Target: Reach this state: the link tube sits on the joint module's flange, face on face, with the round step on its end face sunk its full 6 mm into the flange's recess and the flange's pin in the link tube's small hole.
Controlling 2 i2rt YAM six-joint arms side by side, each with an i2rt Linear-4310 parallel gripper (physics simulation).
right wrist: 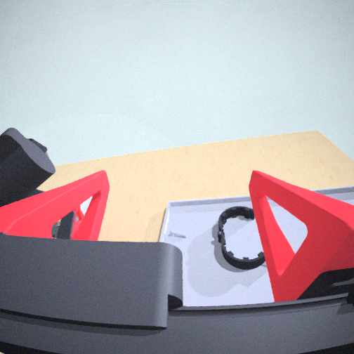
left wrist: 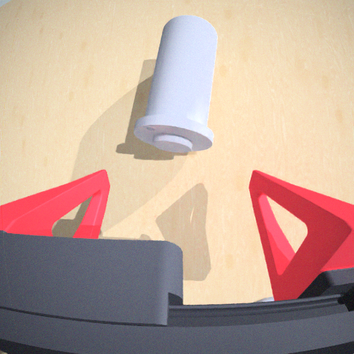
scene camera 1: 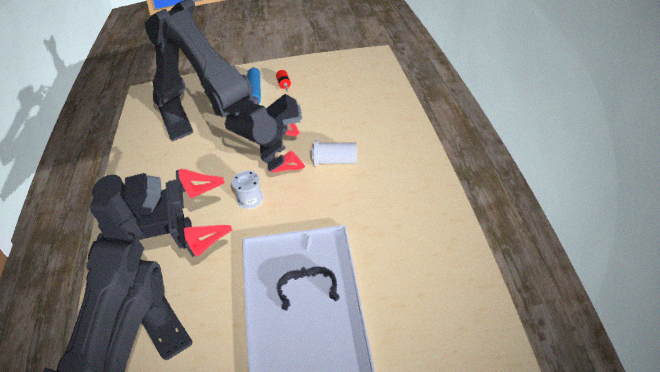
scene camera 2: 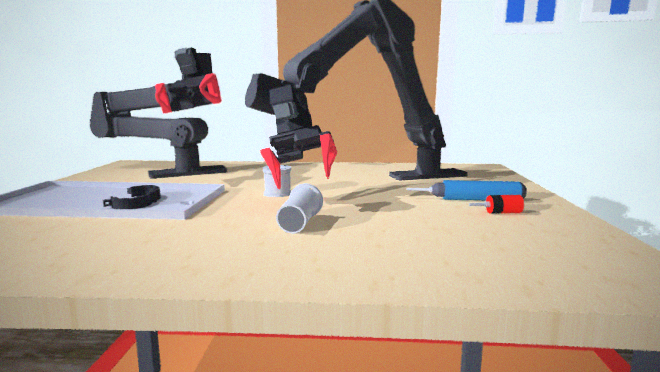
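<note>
The light grey link tube lies on its side on the table. In the left wrist view its flanged end, with the round step and a small hole, faces my left gripper. The joint module stands upright on the table, its flange up, to the left of the tube in scene camera 1. My left gripper is open and empty, above the table just short of the tube's flanged end. My right gripper is open and empty, raised to the left of the joint module.
A grey tray holds a black open ring and a small light part. A blue screwdriver and a red one lie beyond the left gripper.
</note>
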